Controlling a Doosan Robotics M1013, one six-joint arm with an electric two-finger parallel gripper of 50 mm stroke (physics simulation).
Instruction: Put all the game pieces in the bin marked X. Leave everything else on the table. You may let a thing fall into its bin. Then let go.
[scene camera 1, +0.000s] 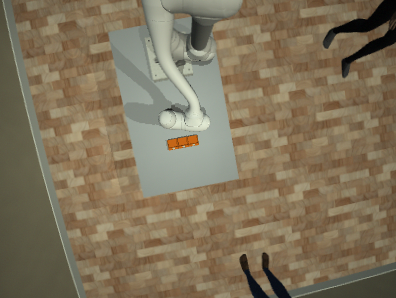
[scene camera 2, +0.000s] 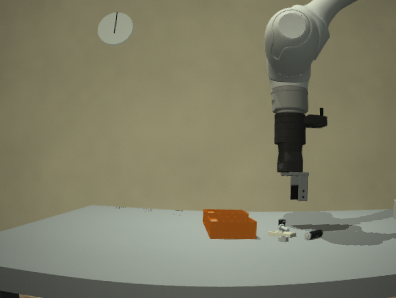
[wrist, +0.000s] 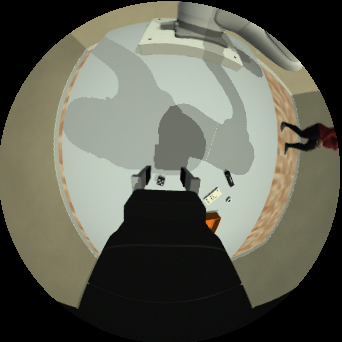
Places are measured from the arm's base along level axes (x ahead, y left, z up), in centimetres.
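Pixels of known places: gripper, between the fingertips: (scene camera 2: 298, 200) (wrist: 165, 172).
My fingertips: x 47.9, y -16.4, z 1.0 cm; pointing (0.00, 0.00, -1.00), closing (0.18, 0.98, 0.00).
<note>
Behind a point stands the place of what it marks.
A black die with white dots (scene camera 2: 282, 222) @[x 51.4, y -17.3, z -4.3 cm] (wrist: 160, 180) @[x 50.8, y -17.9, z -3.7 cm] lies on the table and shows between the spread fingers in the wrist view. A cream domino (scene camera 2: 281, 233) @[x 58.4, y -3.8, z -4.6 cm] (wrist: 212, 196) @[x 57.6, y -5.0, z -4.5 cm] lies flat, to the right of the die in the wrist view. The orange three-part bin block (scene camera 1: 183, 142) @[x 65.9, y -15.6, z -4.6 cm] (scene camera 2: 232, 230) @[x 68.4, y -3.5, z -3.7 cm] (wrist: 214, 220) @[x 66.6, y -3.6, z -4.1 cm] stands near these pieces; the gripper body hides most of it in the wrist view, and the X mark is not readable. My gripper (scene camera 2: 299, 198) @[x 47.9, y -16.4, z 1.0 cm] (wrist: 165, 172) @[x 47.9, y -16.4, z 1.0 cm] is open and empty, hanging above the table over the die's area. The arm hides it in scene camera 1.
A black battery (scene camera 2: 314, 234) @[x 54.0, y 1.3, z -4.3 cm] (wrist: 229, 178) @[x 53.0, y -0.2, z -4.0 cm] and a small nut (scene camera 2: 283, 239) @[x 60.6, y 1.6, z -4.8 cm] (wrist: 228, 199) @[x 60.1, y 0.7, z -4.6 cm] lie near the domino. A pale bolt (scene camera 2: 283, 228) @[x 54.7, y -10.2, z -4.7 cm] lies between die and domino in scene camera 2; it is hidden in the wrist view. The robot's base plate (wrist: 170, 49) @[x 13.0, y -10.9, z -3.2 cm] is at the table's far end.
</note>
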